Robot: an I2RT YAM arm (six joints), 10 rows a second.
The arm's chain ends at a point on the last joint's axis. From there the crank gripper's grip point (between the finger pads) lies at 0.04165 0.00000 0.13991 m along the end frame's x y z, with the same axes.
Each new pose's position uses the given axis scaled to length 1; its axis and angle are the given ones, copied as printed.
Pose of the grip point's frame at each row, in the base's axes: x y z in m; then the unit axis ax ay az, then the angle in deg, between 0 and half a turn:
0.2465 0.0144 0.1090 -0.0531 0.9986 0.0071 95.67
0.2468 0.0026 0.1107 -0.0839 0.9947 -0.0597 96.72
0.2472 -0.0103 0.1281 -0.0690 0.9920 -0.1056 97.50
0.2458 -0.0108 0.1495 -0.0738 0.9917 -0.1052 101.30
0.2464 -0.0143 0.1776 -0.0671 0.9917 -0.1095 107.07
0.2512 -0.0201 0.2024 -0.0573 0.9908 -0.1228 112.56
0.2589 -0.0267 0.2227 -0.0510 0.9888 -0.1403 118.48
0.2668 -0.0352 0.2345 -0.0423 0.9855 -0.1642 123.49
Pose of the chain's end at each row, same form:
0.1115 0.0080 0.1642 -0.0531 0.9986 0.0071 95.67
0.1124 0.0066 0.1674 -0.0839 0.9947 -0.0597 96.72
0.1137 0.0043 0.1852 -0.0690 0.9920 -0.1056 97.50
0.1163 0.0045 0.2152 -0.0738 0.9917 -0.1052 101.30
0.1244 0.0043 0.2556 -0.0671 0.9917 -0.1095 107.07
0.1376 0.0040 0.2909 -0.0573 0.9908 -0.1228 112.56
0.1555 0.0039 0.3211 -0.0510 0.9888 -0.1403 118.48
0.1732 0.0034 0.3396 -0.0423 0.9855 -0.1642 123.49

